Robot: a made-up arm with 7 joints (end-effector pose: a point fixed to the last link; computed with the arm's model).
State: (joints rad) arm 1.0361 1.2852 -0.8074 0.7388 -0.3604 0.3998 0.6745
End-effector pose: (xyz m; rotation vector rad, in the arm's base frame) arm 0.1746 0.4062 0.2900 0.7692 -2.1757 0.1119
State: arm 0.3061 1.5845 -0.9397 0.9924 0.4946 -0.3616 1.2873
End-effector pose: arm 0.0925 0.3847 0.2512 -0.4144 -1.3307 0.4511
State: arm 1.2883 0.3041 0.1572 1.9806 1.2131 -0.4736 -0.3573
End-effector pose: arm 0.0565 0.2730 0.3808 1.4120 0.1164 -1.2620
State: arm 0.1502 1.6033 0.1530 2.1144 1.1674 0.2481 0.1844
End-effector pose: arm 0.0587 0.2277 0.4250 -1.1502 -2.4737 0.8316
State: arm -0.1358 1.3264 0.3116 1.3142 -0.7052 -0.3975 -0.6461
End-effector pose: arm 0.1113 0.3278 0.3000 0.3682 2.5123 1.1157
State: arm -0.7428 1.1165 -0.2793 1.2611 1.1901 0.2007 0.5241
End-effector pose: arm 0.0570 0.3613 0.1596 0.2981 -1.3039 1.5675
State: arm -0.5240 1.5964 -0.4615 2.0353 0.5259 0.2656 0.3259
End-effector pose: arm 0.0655 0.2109 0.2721 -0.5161 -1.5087 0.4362
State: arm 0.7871 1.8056 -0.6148 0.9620 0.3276 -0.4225 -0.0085
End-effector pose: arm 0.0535 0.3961 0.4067 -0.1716 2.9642 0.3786
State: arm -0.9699 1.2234 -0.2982 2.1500 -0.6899 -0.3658 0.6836
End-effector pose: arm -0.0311 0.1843 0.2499 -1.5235 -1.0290 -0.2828
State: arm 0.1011 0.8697 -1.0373 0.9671 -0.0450 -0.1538 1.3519
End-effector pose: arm 0.0506 0.2467 0.0859 -0.6665 -0.5977 0.3246
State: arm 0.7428 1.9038 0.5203 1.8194 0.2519 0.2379 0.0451
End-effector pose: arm -0.0315 0.2012 0.4752 0.1148 2.1004 0.6987
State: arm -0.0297 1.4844 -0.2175 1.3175 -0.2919 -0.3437 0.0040
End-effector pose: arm 0.1127 0.3152 0.2806 -0.5444 -2.4967 -0.6721
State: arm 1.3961 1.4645 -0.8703 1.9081 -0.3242 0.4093 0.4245
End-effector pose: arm 0.0718 0.2080 0.3491 0.1159 3.0117 0.8834
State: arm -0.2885 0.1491 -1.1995 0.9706 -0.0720 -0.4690 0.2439
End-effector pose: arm -0.0487 0.0791 0.1045 -1.2925 -1.1661 1.0231
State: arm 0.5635 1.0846 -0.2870 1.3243 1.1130 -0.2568 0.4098
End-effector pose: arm 0.1338 0.3433 0.3468 1.1577 2.2981 -1.4127
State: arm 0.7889 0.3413 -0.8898 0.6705 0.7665 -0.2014 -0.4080
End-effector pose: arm 0.2246 0.2190 0.1950 0.1167 2.6754 -1.6229
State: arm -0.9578 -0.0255 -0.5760 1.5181 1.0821 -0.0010 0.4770
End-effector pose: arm -0.0446 0.1389 0.1230 0.0690 -0.3633 2.5592
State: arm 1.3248 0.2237 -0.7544 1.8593 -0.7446 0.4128 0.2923
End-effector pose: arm 0.0574 0.0820 0.3512 1.0319 2.2205 0.4180
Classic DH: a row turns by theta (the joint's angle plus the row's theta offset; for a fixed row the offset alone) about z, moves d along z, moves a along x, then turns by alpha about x. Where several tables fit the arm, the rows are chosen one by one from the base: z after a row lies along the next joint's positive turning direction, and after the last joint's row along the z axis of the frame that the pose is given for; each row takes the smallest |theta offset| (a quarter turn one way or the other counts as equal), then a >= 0, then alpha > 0; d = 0 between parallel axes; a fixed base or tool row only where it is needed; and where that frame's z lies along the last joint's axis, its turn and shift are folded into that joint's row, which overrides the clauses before.
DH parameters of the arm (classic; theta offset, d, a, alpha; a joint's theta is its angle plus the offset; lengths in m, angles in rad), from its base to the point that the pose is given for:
base (fixed): 0 0.3148 -0.0209 1.5708
joint 1: 1.5708 -0.1746 0.0149 1.5708
joint 2: -1.5708 -0.0103 0.0247 -1.5708
joint 3: 1.5708 -0.1863 0.0236 -1.5708
joint 4: 0 0.0203 -0.0272 1.5708
joint 5: 0 -0.1772 -0.0271 1.5708
joint 6: 1.5708 -0.0088 0.0137 1.5708
joint 7: 0.1467 -0.025 -0.0055 1.2003
tool (fixed): 0.21 -0.0238 0 0

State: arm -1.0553 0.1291 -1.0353 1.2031 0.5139 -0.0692 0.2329
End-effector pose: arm -0.1301 0.0894 0.1495 -0.0548 -0.4887 1.6088
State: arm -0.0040 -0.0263 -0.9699 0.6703 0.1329 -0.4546 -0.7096
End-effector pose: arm 0.0365 0.0906 0.0782 -0.3079 -2.3623 1.3481
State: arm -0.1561 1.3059 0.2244 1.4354 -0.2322 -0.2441 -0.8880
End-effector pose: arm 0.1023 0.3034 0.3095 0.1208 2.3607 0.4793
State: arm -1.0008 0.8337 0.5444 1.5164 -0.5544 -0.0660 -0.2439
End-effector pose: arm 0.0432 0.3002 0.1957 0.0773 -2.5318 -0.4017
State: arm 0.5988 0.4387 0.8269 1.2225 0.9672 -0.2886 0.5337
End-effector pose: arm 0.0892 0.4030 0.2823 0.7110 1.2126 -1.2410
